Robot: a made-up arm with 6 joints.
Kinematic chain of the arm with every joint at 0, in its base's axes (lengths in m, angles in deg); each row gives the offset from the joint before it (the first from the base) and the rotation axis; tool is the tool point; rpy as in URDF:
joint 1: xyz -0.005 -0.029 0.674 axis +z
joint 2: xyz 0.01 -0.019 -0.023 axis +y
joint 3: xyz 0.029 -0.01 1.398 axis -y
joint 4: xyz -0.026 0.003 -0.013 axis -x
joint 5: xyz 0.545 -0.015 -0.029 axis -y
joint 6: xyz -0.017 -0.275 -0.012 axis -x
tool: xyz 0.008 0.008 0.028 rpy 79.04 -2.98 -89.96
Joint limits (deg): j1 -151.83..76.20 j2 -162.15..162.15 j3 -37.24..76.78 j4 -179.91..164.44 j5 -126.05..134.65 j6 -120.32..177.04
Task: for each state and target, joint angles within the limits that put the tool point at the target. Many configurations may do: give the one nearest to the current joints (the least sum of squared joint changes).
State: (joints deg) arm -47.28 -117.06 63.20 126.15 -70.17 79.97
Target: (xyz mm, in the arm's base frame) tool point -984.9 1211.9 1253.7
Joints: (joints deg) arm -45.01 -86.46 8.55 148.87 -71.63 79.93
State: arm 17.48 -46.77 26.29 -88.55 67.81 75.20
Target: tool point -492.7 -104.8 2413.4
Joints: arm 12.00 -31.70 65.12 -92.38 69.31 78.60
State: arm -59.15 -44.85 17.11 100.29 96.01 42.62
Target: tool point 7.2 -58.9 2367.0
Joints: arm -58.88 -18.30 -3.23 102.71 96.04 43.31
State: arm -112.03 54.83 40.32 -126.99 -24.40 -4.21
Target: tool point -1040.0 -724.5 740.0
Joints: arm -149.93 59.92 -1.02 -110.52 -23.99 -5.83
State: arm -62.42 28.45 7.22 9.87 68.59 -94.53
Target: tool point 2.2 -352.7 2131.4
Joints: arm -29.88 -17.32 19.00 -31.44 68.21 -93.85
